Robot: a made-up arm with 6 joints. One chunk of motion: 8 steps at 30 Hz.
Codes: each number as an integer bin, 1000 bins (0 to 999) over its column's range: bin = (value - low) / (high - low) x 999, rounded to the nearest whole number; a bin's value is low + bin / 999 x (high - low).
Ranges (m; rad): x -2..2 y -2..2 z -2..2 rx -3.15..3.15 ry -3.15..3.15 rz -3.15..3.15
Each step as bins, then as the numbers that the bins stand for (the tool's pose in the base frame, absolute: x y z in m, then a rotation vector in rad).
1 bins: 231 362 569 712 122 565
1 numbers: -1.0751 -0.5506 0.2783 1.3401 -2.3806 0.4131
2 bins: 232 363 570 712 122 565
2 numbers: -1.0711 -0.5465 0.2823 1.3401 -2.3806 0.4131
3 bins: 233 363 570 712 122 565
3 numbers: -1.0671 -0.5465 0.2823 1.3401 -2.3806 0.4131
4 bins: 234 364 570 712 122 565
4 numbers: -1.0631 -0.5425 0.2823 1.3401 -2.3806 0.4131
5 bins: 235 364 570 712 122 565
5 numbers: -1.0591 -0.5425 0.2823 1.3401 -2.3806 0.4131
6 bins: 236 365 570 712 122 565
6 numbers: -1.0551 -0.5385 0.2823 1.3401 -2.3806 0.4131
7 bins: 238 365 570 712 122 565
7 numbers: -1.0470 -0.5385 0.2823 1.3401 -2.3806 0.4131
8 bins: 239 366 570 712 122 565
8 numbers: -1.0430 -0.5345 0.2823 1.3401 -2.3806 0.4131
